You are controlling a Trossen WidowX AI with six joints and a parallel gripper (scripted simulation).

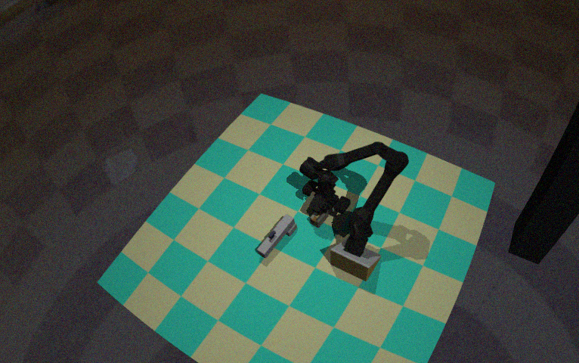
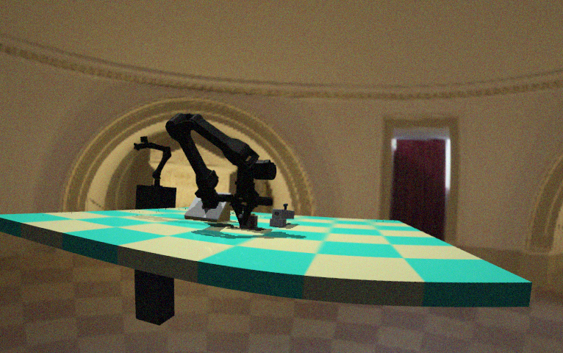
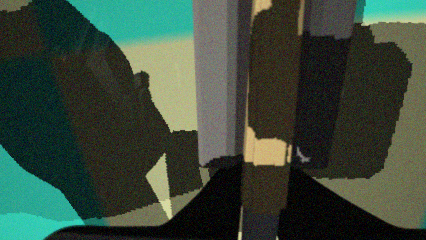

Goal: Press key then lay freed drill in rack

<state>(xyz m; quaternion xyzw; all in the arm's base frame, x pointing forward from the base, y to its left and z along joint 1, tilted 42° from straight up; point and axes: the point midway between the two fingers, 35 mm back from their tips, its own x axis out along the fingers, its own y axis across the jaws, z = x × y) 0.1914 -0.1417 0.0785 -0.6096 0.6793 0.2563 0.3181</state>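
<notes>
Now: the drill 40 mm to the left of my gripper tip and 30 mm above it. From my gripper tip the other things lie so: dark key (100 mm ahead, 230 mm to the left, 40 mm above); then rack (10 mm ahead, 50 mm to the left, 10 mm above).
</notes>
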